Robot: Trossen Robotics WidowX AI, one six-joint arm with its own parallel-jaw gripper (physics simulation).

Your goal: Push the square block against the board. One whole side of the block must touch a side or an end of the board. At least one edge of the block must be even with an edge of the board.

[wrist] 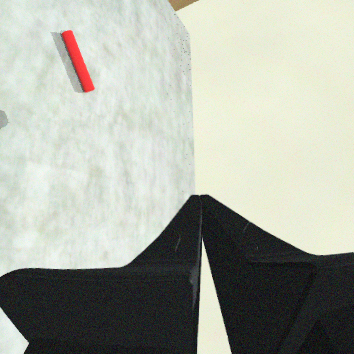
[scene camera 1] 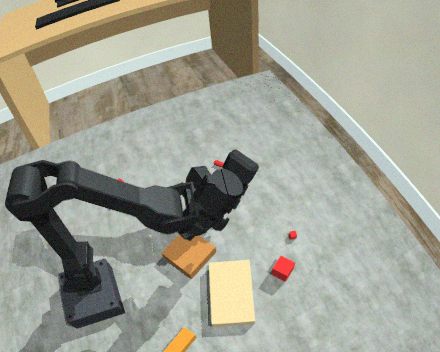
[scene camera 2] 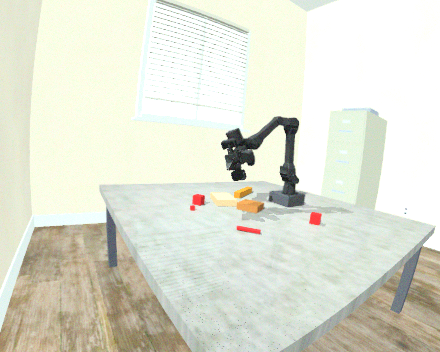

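Pixels of known places: gripper, fingertip midpoint: point(wrist: 198, 202) point(scene camera 2: 227, 169); arm's base, origin of the base link: point(scene camera 1: 88, 281) point(scene camera 2: 288, 193).
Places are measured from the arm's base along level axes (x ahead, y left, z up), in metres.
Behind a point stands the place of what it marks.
Observation:
The square block point(scene camera 1: 187, 257) {x 0.259, y -0.002, z -0.027 m} point(scene camera 2: 250, 206) {x 0.300, y 0.058, z -0.032 m} is brown-orange and lies flat, turned at an angle to the board. The pale yellow board point(scene camera 1: 231, 295) {x 0.324, y -0.135, z -0.027 m} point(scene camera 2: 222, 199) {x 0.370, y -0.065, z -0.027 m} lies flat beside it. In scene camera 1, a narrow gap shows between the block's right side and the board's upper left corner. The block's far corner is hidden under the arm. My gripper point(wrist: 198, 202) {x 0.437, y 0.061, z 0.128 m} is shut and empty, its fingertips meeting in the wrist view. It hangs above the table over the block's area, clear of block and board. Neither block nor board shows in the wrist view.
A red cube point(scene camera 1: 283, 268) {x 0.462, y -0.122, z -0.016 m} point(scene camera 2: 198, 200) {x 0.477, y -0.096, z -0.034 m} and a tiny red cube point(scene camera 1: 293, 235) {x 0.532, y -0.039, z -0.040 m} point(scene camera 2: 192, 208) {x 0.537, y -0.026, z -0.048 m} lie right of the board. A red rod point(scene camera 1: 218, 163) {x 0.437, y 0.272, z -0.044 m} point(scene camera 2: 248, 230) {x 0.462, y 0.261, z -0.049 m} point(wrist: 79, 62) {x 0.457, y 0.251, z -0.043 m}, another red cube point(scene camera 2: 315, 218) {x 0.148, y 0.297, z -0.031 m} and an orange bar point(scene camera 1: 181, 341) {x 0.180, y -0.204, z -0.025 m} point(scene camera 2: 243, 192) {x 0.144, y -0.208, z -0.033 m} also lie on the table.

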